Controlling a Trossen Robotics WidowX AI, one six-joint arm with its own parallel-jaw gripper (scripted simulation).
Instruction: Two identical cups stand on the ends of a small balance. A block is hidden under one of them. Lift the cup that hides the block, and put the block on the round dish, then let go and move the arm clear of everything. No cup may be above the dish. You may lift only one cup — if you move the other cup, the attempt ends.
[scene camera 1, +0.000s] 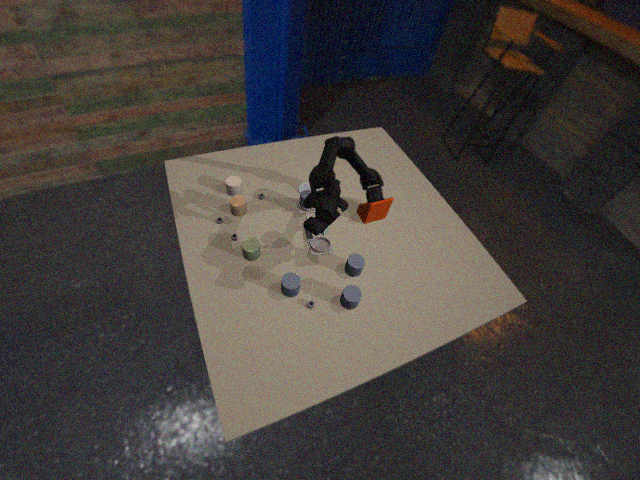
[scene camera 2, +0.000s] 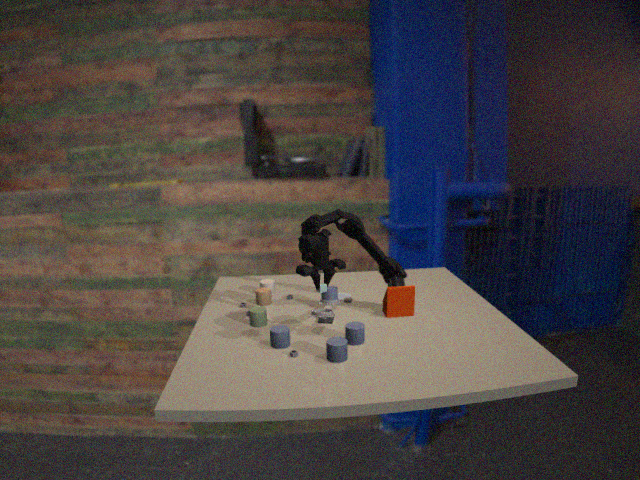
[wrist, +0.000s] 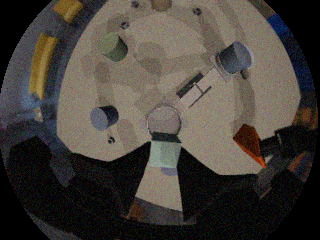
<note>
My gripper (scene camera 2: 321, 289) holds a pale block (wrist: 165, 149). I also see a blue-grey cup (wrist: 235, 58) and a balance (wrist: 165, 118).
My gripper shows as well in the wrist view (wrist: 164, 146).
</note>
